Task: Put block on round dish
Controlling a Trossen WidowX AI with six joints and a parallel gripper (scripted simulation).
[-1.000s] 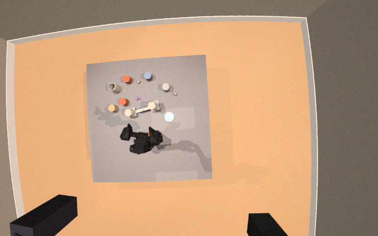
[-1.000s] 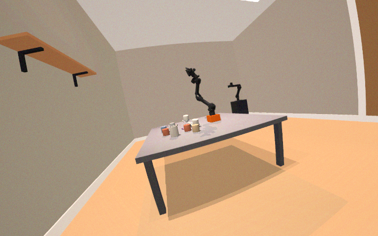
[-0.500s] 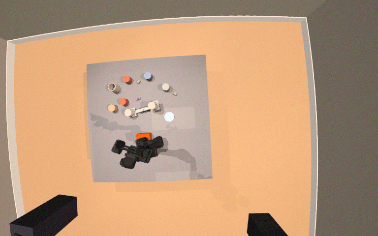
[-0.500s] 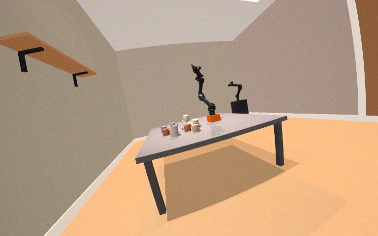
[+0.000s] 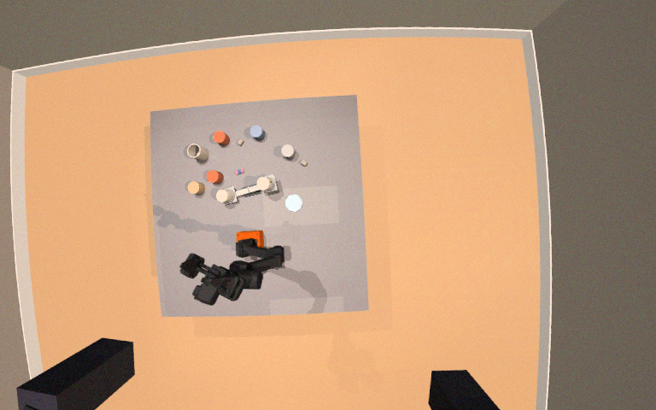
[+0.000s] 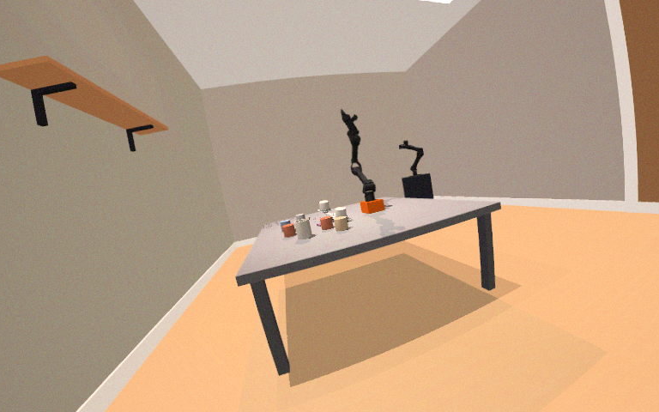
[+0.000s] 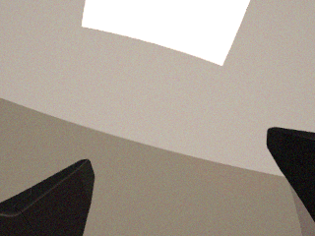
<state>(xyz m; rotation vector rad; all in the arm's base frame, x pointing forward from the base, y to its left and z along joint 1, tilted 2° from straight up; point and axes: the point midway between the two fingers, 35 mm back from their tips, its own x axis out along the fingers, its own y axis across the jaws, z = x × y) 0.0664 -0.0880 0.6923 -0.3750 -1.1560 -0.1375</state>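
My gripper tip is now 76 cm above the pale grey block, 27 cm to the right of it and 21 cm short of it. The rest, counted from my gripper tip: blue eraser 79 cm below, 35 cm ahead, 22 cm to the left; then balance beam 76 cm below, 25 cm ahead, 15 cm to the left; then pale blue round dish 80 cm below, 18 cm ahead, 11 cm to the right.
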